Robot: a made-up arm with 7 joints.
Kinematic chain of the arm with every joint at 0, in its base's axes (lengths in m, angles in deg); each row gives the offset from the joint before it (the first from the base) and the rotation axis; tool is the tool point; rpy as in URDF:
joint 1: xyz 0 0 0.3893 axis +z
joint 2: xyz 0 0 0 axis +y
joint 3: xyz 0 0 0.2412 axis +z
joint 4: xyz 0.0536 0 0 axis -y
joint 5: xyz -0.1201 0 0.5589 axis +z
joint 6: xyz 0 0 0 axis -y
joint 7: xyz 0.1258 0 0 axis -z
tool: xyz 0 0 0 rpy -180 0 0
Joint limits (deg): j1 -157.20..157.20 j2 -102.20..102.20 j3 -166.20..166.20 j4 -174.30..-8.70 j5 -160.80..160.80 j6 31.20..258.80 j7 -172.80..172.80
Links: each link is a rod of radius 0.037 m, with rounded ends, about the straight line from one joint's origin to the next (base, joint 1, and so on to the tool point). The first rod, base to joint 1, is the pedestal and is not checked.
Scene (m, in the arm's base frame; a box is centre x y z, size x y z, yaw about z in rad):
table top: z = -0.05
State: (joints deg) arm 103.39 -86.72 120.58 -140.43 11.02 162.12 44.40
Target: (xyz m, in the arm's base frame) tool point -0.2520 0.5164 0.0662
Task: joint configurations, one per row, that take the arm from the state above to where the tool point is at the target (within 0.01 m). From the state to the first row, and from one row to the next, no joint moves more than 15 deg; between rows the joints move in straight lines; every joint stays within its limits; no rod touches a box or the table.
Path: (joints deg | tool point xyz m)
1: 90.59 -89.82 121.06 -139.42 10.72 157.80 44.40 | -0.5483 0.0602 0.0846
2: 77.79 -92.91 121.55 -138.40 10.42 153.47 44.40 | -0.5217 0.1962 0.0783
3: 64.99 -96.01 122.03 -137.39 10.13 149.15 44.40 | -0.4612 0.3232 0.0733
4: 52.20 -99.10 122.52 -136.37 9.83 144.82 44.40 | -0.3696 0.4324 0.0691
5: 39.40 -102.20 123.00 -135.36 9.53 140.50 44.40 | -0.2520 0.5164 0.0663

